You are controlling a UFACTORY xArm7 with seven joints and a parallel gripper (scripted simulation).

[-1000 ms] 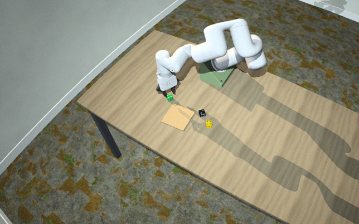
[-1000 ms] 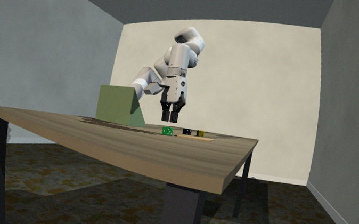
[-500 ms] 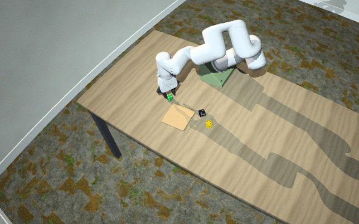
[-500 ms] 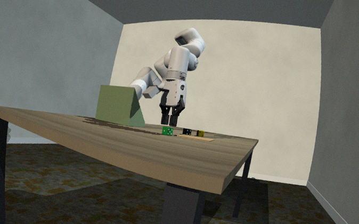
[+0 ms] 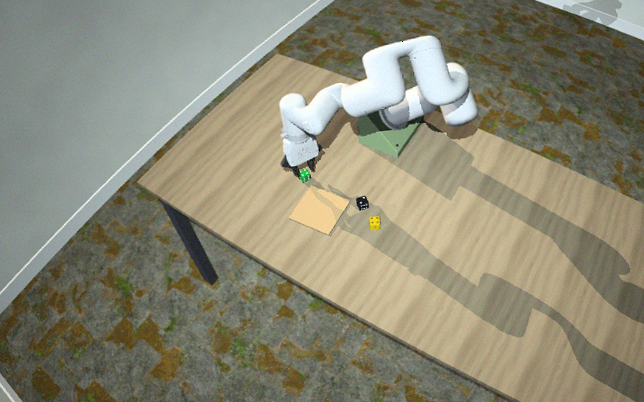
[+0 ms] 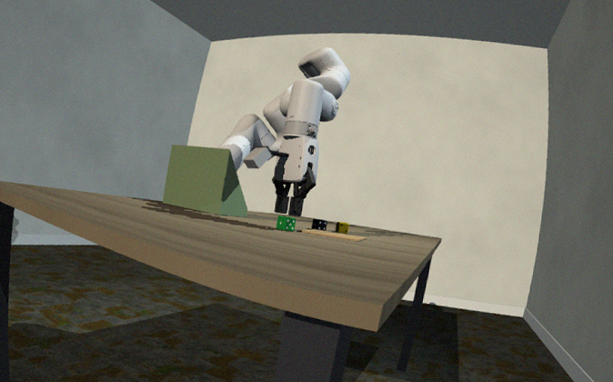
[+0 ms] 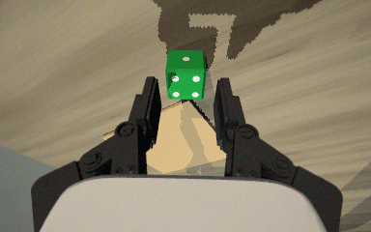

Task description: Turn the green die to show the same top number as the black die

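My gripper is now 40 mm above the green die. The rest, counted from my hand: black die: 20 mm behind, 220 mm to the left, 40 mm below; then yellow die: 10 mm ahead, 290 mm to the left, 40 mm below; then tan mat: 70 mm ahead, 120 mm to the left, 50 mm below.
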